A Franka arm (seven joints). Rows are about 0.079 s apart.
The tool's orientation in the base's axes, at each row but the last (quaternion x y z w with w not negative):
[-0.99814, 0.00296, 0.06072, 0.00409]
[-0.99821, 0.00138, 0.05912, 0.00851]
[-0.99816, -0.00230, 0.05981, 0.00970]
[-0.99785, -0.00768, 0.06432, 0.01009]
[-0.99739, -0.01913, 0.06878, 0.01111]
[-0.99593, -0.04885, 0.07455, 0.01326]
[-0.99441, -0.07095, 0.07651, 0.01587]
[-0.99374, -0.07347, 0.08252, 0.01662]
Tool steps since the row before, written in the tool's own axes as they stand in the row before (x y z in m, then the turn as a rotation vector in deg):
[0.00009, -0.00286, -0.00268, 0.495, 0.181, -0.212]
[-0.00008, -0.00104, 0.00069, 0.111, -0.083, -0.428]
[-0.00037, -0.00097, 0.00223, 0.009, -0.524, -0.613]
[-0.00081, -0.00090, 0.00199, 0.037, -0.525, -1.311]
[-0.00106, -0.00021, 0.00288, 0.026, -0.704, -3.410]
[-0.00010, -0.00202, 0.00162, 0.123, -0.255, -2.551]
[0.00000, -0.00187, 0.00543, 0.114, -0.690, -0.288]
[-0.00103, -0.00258, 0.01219, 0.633, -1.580, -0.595]
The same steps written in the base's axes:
[0.00043, 0.00284, 0.00267, 0.516, -0.185, 0.149]
[-0.00016, 0.00105, -0.00066, 0.161, 0.075, 0.413]
[-0.00064, 0.00101, -0.00215, 0.080, 0.512, 0.618]
[-0.00107, 0.00092, -0.00185, 0.198, 0.500, 1.306]
[-0.00145, 0.00022, -0.00270, 0.469, 0.638, 3.391]
[-0.00053, 0.00203, -0.00152, 0.479, 0.217, 2.512]
[-0.00110, 0.00196, -0.00528, 0.060, 0.693, 0.297]
[-0.00340, 0.00265, -0.01173, 0.490, 1.644, 0.556]

